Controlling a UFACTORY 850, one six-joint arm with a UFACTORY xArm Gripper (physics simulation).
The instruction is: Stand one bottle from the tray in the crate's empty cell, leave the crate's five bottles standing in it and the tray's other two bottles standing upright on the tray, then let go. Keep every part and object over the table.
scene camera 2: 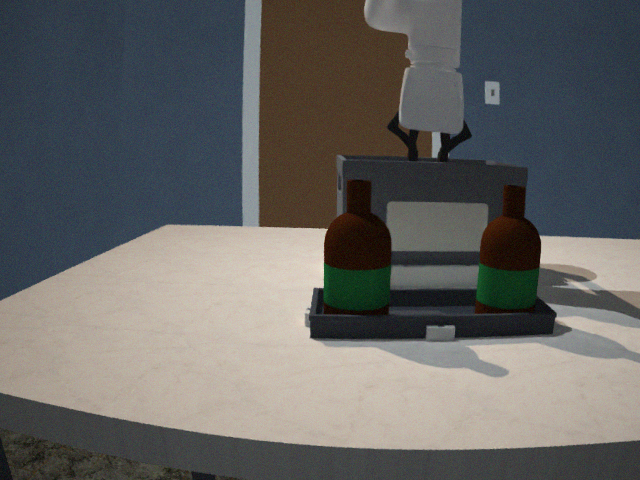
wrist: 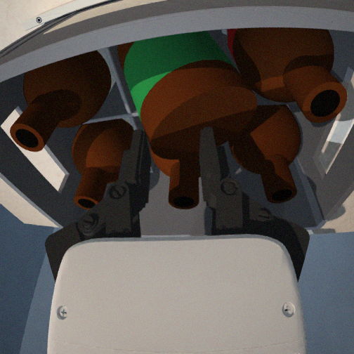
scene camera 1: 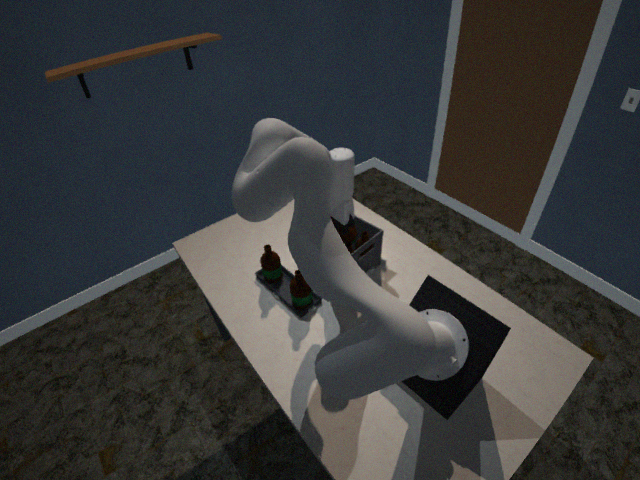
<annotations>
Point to a bottle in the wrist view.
At 179, 83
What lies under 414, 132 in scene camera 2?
My gripper.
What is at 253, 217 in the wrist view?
My gripper.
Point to a bottle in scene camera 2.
At 510, 249
</annotations>
